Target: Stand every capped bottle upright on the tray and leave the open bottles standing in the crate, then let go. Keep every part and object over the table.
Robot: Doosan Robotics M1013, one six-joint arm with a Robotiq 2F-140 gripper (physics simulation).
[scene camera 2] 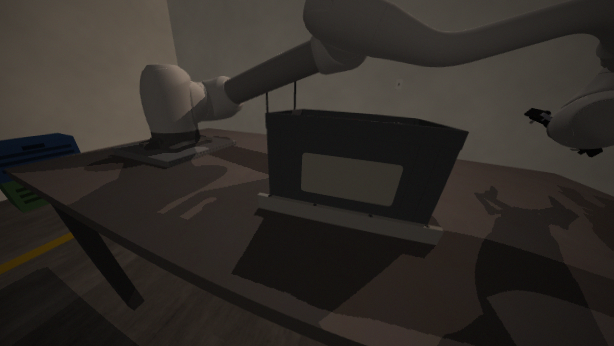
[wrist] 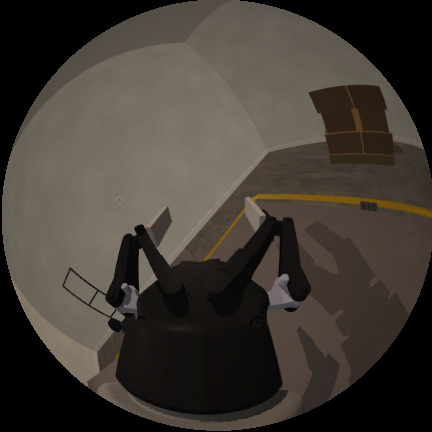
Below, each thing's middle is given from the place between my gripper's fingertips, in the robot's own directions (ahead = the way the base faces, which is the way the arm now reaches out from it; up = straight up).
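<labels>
Looking at the pale low bar (scene camera 2: 408, 230), I find my hand 440 mm to the left of it, 150 mm above it and 690 mm past it.
</labels>
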